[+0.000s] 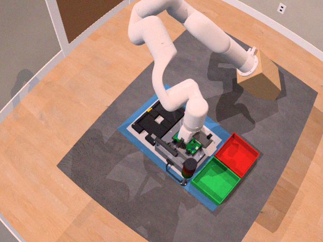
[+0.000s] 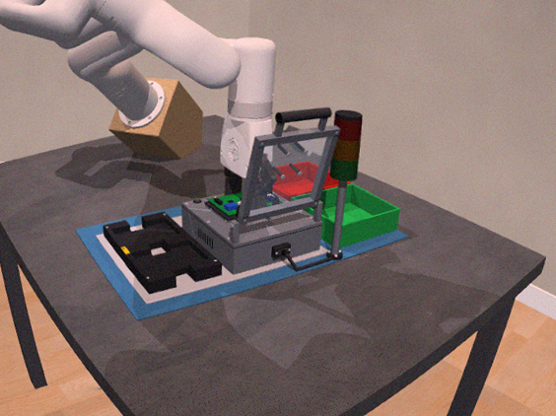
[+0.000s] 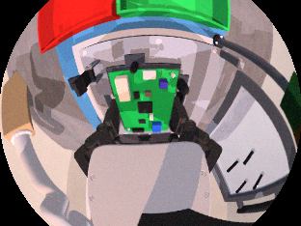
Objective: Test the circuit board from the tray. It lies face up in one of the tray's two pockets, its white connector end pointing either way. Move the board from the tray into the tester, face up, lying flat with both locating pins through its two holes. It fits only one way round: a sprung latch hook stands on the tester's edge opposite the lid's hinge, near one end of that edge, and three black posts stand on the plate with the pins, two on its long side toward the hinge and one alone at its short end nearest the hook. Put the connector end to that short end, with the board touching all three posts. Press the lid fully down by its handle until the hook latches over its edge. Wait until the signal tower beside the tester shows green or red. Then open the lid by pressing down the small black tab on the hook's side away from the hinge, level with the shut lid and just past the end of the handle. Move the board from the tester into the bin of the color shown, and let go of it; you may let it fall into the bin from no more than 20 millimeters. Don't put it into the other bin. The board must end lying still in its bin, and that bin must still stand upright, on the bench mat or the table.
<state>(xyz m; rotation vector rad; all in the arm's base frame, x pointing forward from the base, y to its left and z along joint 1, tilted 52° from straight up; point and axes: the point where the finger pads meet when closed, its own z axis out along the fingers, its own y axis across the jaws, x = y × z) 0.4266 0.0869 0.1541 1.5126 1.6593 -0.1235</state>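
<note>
The green circuit board is right at my hand. The rest, counted from my hand: black latch hook: 50 mm behind, 70 mm to the left, 10 mm above; clear lid: 120 mm ahead, 20 mm to the right, 100 mm above; plate: 10 mm ahead, 10 mm to the left, 10 mm below.
</note>
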